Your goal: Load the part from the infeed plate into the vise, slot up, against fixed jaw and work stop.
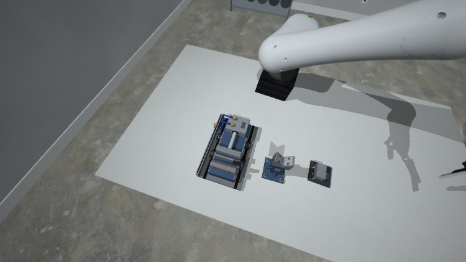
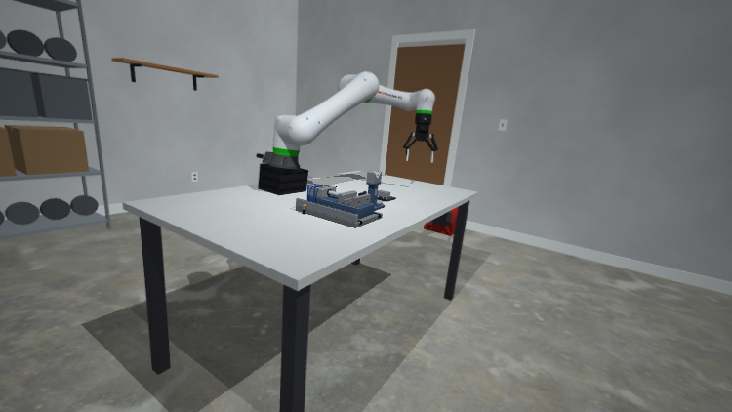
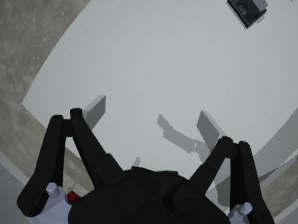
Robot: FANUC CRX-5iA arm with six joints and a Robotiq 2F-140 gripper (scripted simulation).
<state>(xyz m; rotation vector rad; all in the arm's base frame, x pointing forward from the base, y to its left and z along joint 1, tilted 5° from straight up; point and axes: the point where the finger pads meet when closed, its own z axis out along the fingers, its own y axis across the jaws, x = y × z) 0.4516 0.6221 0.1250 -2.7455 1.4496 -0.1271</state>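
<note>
Right now the part is 370 mm to the right of my hand, 160 mm below it and 20 mm behind it. The rest, counted from my hand: air cylinder rod: 760 mm to the right, 100 mm below, 20 mm behind; then air cylinder: 760 mm to the right, 100 mm below, 100 mm behind; then dark infeed plate: 360 mm to the right, 180 mm below, 10 mm behind.
</note>
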